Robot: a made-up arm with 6 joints.
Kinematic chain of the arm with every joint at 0, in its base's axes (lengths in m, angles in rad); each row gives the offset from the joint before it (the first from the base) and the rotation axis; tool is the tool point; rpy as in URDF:
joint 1: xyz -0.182 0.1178 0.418 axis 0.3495 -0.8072 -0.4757
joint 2: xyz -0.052 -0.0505 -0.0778 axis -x
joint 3: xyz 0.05 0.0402 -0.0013 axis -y
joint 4: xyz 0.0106 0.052 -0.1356 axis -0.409 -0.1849 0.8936
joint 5: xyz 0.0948 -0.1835 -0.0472 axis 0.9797 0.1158 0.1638
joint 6: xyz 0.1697 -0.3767 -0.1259 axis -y
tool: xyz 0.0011 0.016 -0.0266 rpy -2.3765 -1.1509 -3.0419
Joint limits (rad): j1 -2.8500..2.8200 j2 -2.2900..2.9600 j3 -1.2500..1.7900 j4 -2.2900..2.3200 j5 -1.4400..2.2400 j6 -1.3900..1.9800
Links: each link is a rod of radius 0.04 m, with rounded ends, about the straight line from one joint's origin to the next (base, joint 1, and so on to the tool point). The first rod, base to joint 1, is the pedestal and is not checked.
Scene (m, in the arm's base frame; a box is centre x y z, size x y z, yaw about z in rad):
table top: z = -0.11
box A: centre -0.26 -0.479 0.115 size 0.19 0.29 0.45 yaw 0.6
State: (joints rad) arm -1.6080 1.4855 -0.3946 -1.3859 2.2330 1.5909
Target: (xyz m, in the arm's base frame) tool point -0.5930 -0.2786 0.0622
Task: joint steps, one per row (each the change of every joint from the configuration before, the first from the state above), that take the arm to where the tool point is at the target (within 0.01 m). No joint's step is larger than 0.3 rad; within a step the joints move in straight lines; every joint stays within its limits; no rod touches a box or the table.
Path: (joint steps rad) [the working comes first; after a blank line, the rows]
Joints at the target: -0.9970 0.2042 -0.4508 -1.4648 1.7512 1.5890
Straight joint move there: touches box A.

1: -0.1910 -0.0051 -0.2851 0.2449 -0.2111 0.1297
2: -0.1910 -0.0051 -0.2852 0.2448 -0.2112 0.1297
3: -0.1910 -0.0051 -0.2851 0.2449 -0.2111 0.1297
4: 0.2368 -0.2532 0.1598 -0.1627 0.0303 -0.0782
5: 0.2368 -0.2532 0.1599 -0.1627 0.0303 -0.0782
6: 0.2368 -0.2532 0.1598 -0.1627 0.0303 -0.0782
7: 0.2368 -0.2532 0.1599 -0.1627 0.0304 -0.0782
8: 0.2368 -0.2532 0.1598 -0.1627 0.0303 -0.0782

